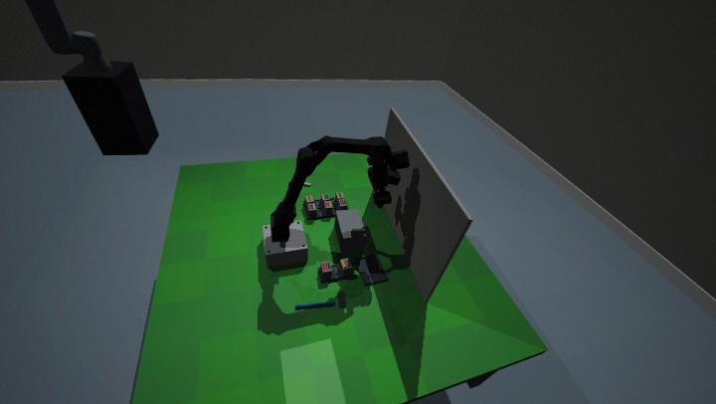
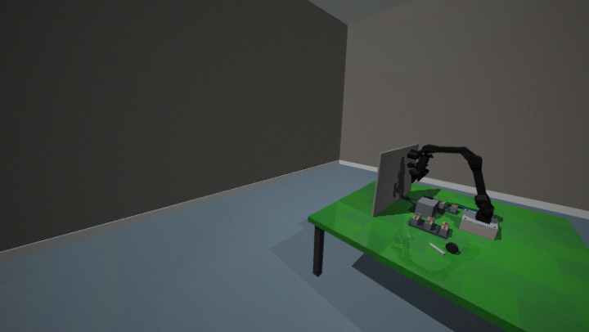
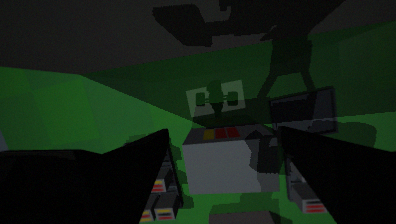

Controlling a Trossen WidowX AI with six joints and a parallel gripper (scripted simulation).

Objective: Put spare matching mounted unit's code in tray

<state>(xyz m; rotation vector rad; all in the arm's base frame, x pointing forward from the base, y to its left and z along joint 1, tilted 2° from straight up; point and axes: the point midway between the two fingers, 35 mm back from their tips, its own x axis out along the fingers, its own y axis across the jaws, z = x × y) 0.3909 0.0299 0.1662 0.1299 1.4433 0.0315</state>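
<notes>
Now: gripper tip 18 cm past the grey spare, 17 cm above it and 15 cm to the right of it. Round my gripper tip: dark tray 21 cm below, 19 cm to the right, 4 cm behind; then grey mounted unit 16 cm below, 10 cm behind, 1 cm to the right; then tall grey panel 12 cm ahead, 1 cm above.
</notes>
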